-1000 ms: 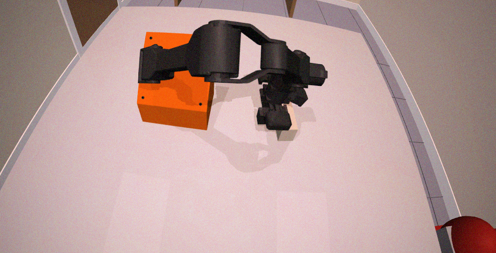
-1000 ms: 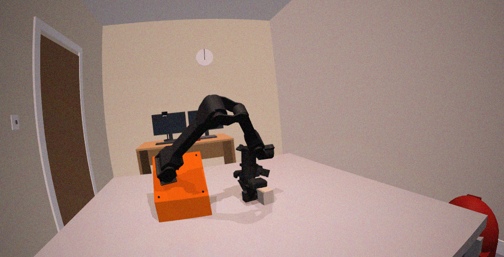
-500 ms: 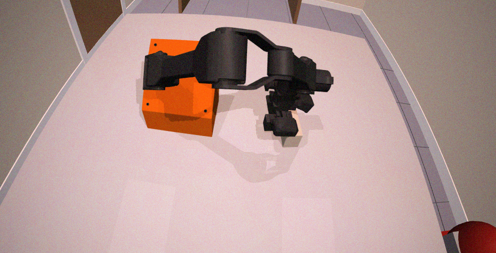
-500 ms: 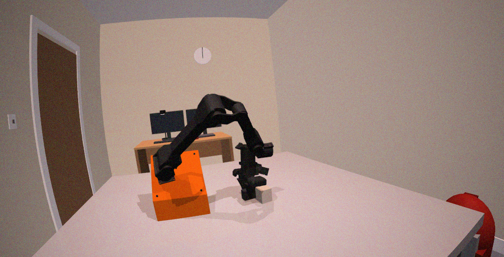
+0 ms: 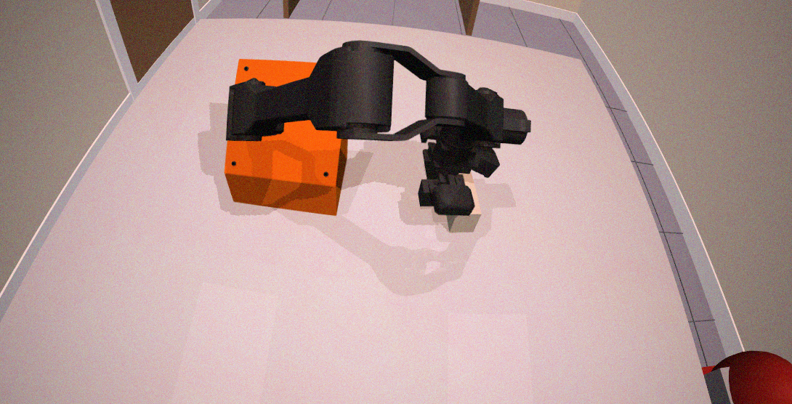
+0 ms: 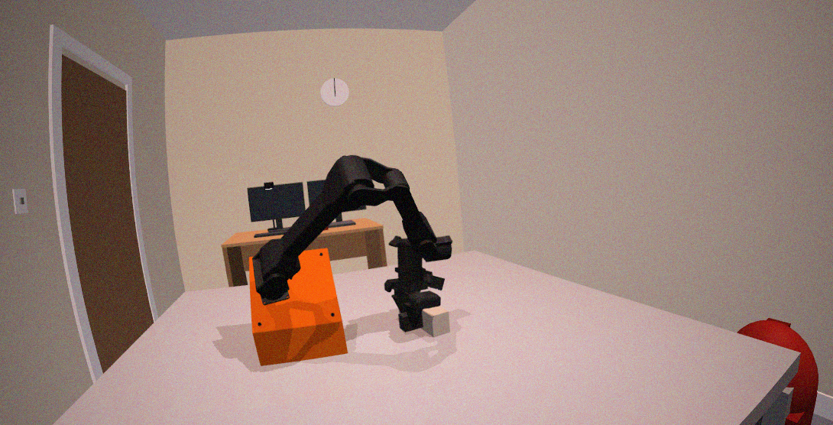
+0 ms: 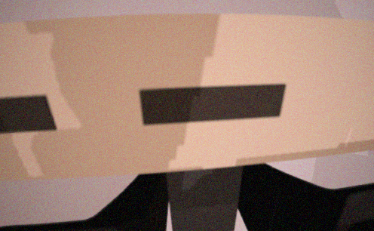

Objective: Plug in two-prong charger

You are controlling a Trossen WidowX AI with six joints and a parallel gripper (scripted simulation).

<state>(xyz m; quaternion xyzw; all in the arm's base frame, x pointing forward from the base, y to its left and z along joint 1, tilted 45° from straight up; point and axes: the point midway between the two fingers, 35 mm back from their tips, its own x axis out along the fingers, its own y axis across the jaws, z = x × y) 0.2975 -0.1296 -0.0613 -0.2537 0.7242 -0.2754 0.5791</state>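
The two-prong charger lies 2 cm ahead of my gripper tip and 1 cm above it.
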